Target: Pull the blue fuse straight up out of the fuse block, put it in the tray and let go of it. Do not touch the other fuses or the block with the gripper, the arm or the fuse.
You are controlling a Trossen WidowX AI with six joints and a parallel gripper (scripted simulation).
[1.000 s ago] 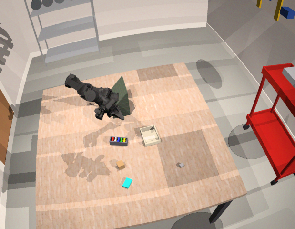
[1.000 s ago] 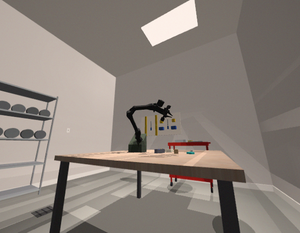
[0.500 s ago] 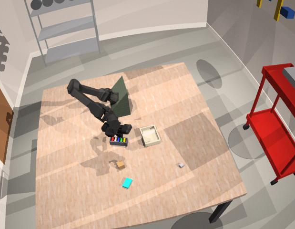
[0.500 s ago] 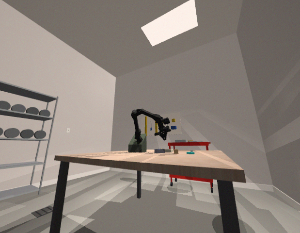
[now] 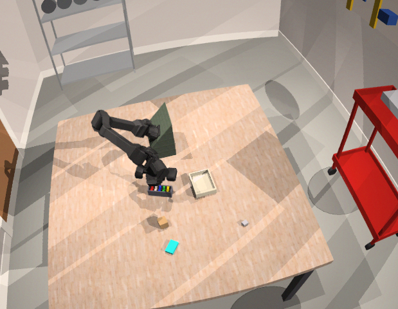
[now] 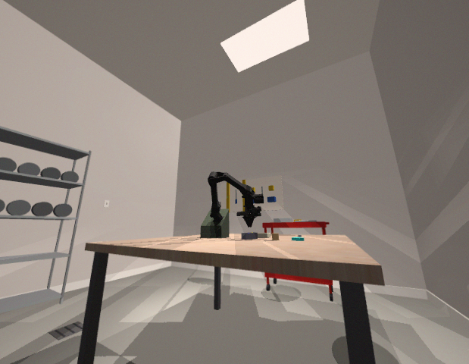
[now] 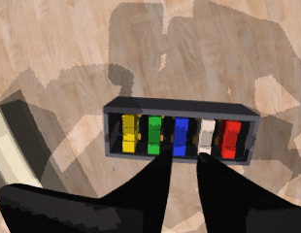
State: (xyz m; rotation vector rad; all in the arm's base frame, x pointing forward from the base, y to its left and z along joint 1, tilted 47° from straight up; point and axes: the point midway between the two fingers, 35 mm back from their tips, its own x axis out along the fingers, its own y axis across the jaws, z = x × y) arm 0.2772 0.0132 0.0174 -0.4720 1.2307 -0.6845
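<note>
My gripper tip is 50 mm above the blue fuse. The rest, counted from my gripper tip: white fuse: 10 mm behind, 20 mm to the right, 50 mm below; then yellow fuse: 40 mm to the left, 50 mm below; then green fuse: 20 mm to the left, 50 mm below.
</note>
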